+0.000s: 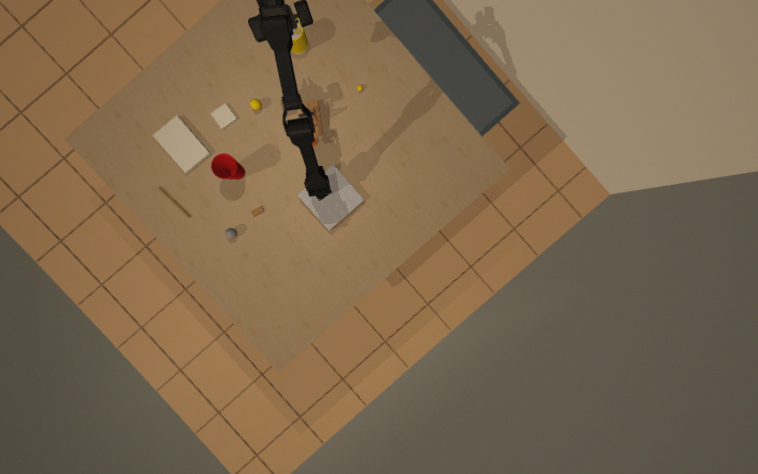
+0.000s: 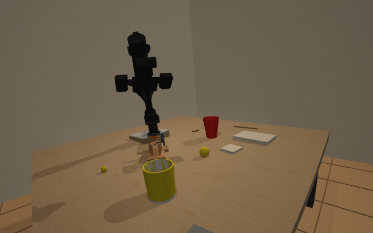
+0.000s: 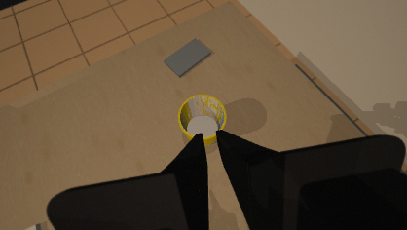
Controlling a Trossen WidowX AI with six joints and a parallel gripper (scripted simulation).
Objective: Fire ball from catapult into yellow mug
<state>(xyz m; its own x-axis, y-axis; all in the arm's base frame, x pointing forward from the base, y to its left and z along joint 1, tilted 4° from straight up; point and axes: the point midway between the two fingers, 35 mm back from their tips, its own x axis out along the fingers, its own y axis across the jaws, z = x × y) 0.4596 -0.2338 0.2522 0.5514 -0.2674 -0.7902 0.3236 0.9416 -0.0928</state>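
The orange ball is 30 cm behind my gripper tip, 16 cm to the left of it and 21 cm below it. The rest, counted from my gripper tip: yellow mug 7 cm ahead, 3 cm to the right, 25 cm below; wooden catapult 23 cm behind, 15 cm to the left, 22 cm below; larger yellow ball 3 cm behind, 26 cm to the left, 25 cm below.
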